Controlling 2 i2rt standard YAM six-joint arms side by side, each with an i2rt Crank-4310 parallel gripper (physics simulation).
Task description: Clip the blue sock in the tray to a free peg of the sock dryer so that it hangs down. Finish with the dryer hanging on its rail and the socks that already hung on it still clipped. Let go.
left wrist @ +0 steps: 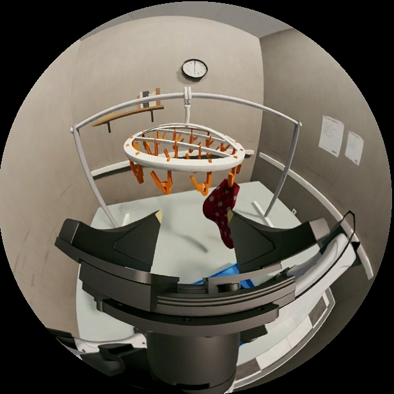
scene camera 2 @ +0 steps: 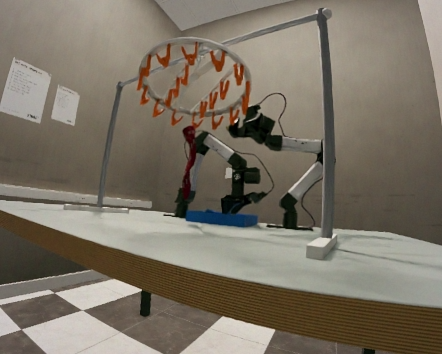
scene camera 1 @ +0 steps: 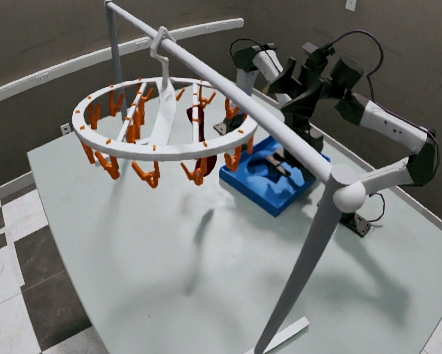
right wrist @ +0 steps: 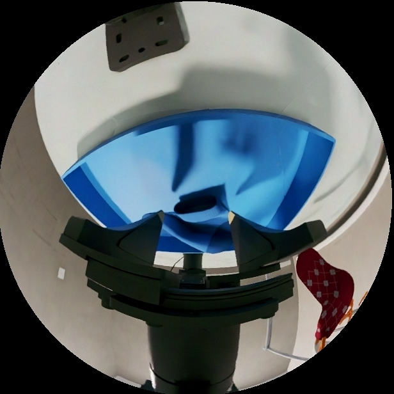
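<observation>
The blue sock lies crumpled in the blue tray, its open cuff showing in the right wrist view. My right gripper is open, low over the tray, with the sock between and below its spread fingertips. My left gripper is open and empty, raised near the dryer. The white ring dryer hangs by its hook from the rail. A dark red sock hangs from an orange peg.
Orange pegs hang around the ring and its crossbars. The rail's grey post stands at the right in both scene views. The left arm's white link reaches in above the right side of the table.
</observation>
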